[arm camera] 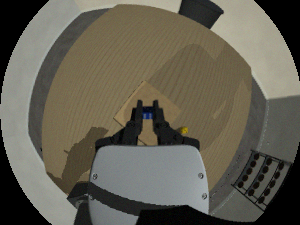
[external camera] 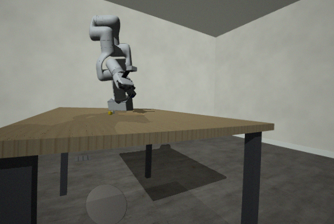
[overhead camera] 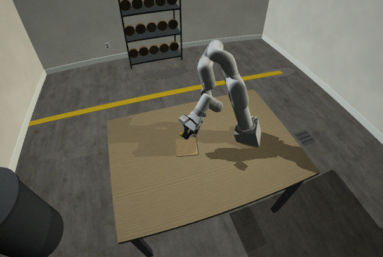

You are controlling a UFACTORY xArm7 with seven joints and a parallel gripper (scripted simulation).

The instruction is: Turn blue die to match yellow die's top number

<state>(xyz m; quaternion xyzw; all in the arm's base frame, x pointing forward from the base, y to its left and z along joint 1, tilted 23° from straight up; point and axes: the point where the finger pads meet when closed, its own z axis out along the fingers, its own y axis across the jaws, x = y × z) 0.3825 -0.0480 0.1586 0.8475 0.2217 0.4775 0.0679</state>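
The tan mat is 120 mm below my hand. Round my hand: yellow die: 10 mm behind, 110 mm to the right, 110 mm below; white die: 80 mm behind, 70 mm to the right, 110 mm below; blue die: 20 mm below.
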